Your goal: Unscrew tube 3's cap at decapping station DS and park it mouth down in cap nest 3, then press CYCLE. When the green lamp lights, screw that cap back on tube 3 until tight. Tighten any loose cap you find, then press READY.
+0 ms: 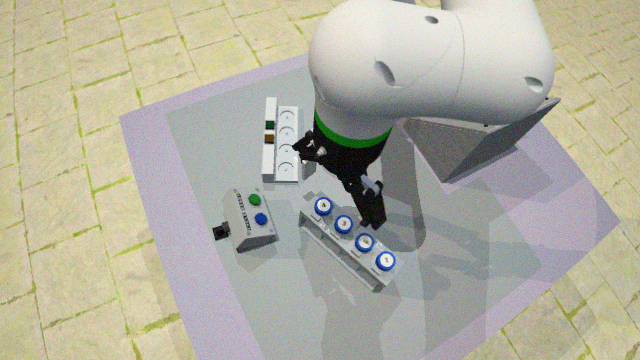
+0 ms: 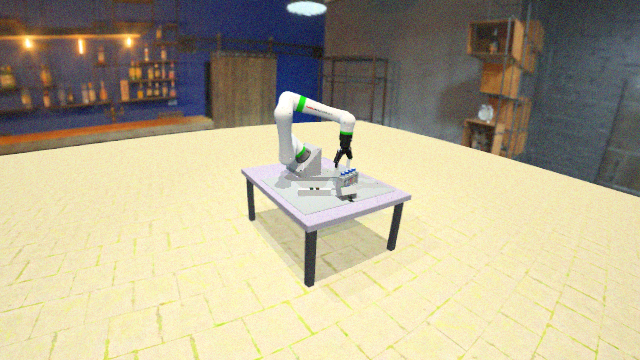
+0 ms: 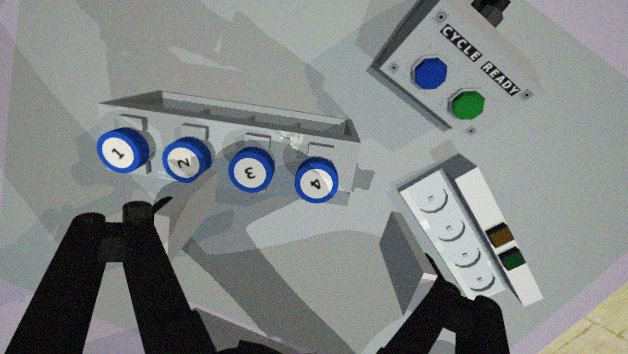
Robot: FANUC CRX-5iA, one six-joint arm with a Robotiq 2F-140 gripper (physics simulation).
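Where they show: gripper, fingertip midpoint: [image 1: 333,199] [image 2: 342,170] [image 3: 302,209]; arm's base, origin of the base link: [image 2: 303,156].
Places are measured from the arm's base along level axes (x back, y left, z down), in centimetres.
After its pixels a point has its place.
Tube 3's blue-rimmed cap [image 1: 343,224] {x -44.2, y 14.5, z 1.4 cm} [image 3: 251,170] {x -44.3, y 14.3, z 1.4 cm} is on its tube in the grey rack [image 2: 348,180] {x -43.8, y 16.7, z 8.9 cm} [image 3: 351,150] {x -49.4, y 8.3, z 4.1 cm}, between cap 2 [image 1: 365,242] {x -41.8, y 19.2, z 1.4 cm} [image 3: 186,159] {x -42.2, y 18.9, z 1.4 cm} and cap 4 [image 1: 323,205] {x -46.4, y 9.7, z 1.3 cm} [image 3: 316,181] {x -46.5, y 9.8, z 1.3 cm}. Cap 1 [image 1: 386,260] {x -39.6, y 23.7, z 1.4 cm} [image 3: 122,150] {x -39.9, y 23.5, z 1.4 cm} is at the end. I cannot tell whether any cap is loose. My gripper [image 1: 340,195] {x -44.6, y 9.7, z -0.3 cm} [image 2: 342,165] {x -44.6, y 9.7, z -0.3 cm} [image 3: 302,209] {x -44.6, y 9.7, z -0.3 cm} is open and empty, above and beside the rack. The cap nests [image 1: 293,112] {x -40.8, y -20.9, z 12.5 cm} [image 3: 412,192] {x -47.6, y -3.1, z 12.5 cm} hold no caps. The amber lamp [image 1: 269,138] {x -50.0, y -12.5, z 8.2 cm} [image 3: 500,236] {x -50.1, y -12.4, z 8.2 cm} and green lamp [image 1: 270,124] {x -48.5, y -16.2, z 8.2 cm} [image 3: 512,259] {x -48.7, y -16.0, z 8.2 cm} look dark.
The control box [image 1: 245,235] {x -62.0, y 9.0, z 5.4 cm} carries the blue CYCLE button [image 1: 261,219] {x -58.0, y 6.5, z 6.6 cm} [image 3: 430,73] {x -58.0, y 6.4, z 6.5 cm} and green READY button [image 1: 254,199] {x -57.9, y 1.8, z 6.5 cm} [image 3: 467,105] {x -57.9, y 1.9, z 6.6 cm}. A black connector [image 1: 220,231] {x -66.9, y 3.9, z 12.7 cm} sticks out behind it. The grey robot base [image 1: 445,150] {x -12.6, y 5.6, z 5.1 cm} stands on the table [image 2: 320,218] {x -80.1, y -26.3, z 13.9 cm}.
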